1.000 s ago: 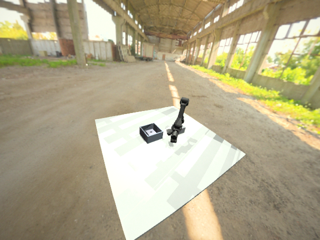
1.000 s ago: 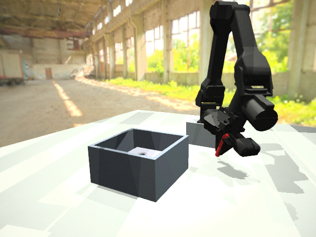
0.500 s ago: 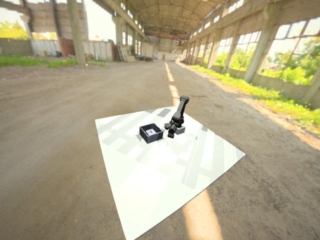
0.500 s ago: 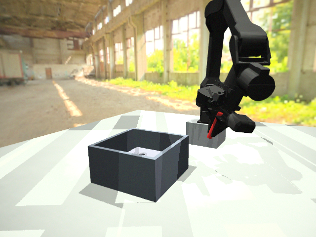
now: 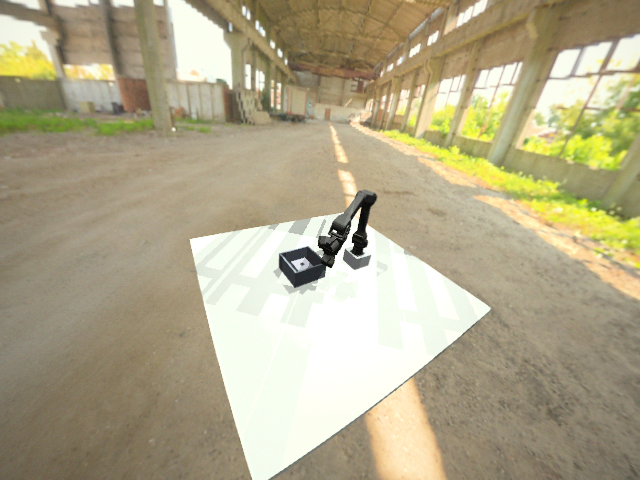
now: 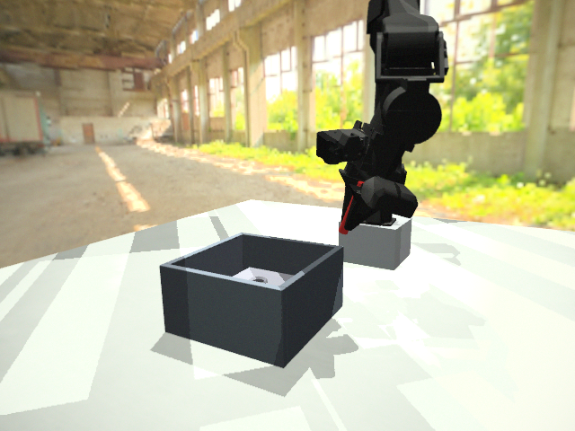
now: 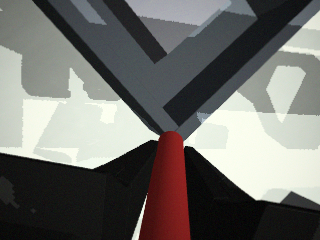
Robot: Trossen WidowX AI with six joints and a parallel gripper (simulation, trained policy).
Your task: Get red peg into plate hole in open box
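Now: gripper tip 3 cm below the red peg and 1 cm to the right of it. Also, from my gripper tip: dark grey box 11 cm to the right, 11 cm below, 7 cm ahead.
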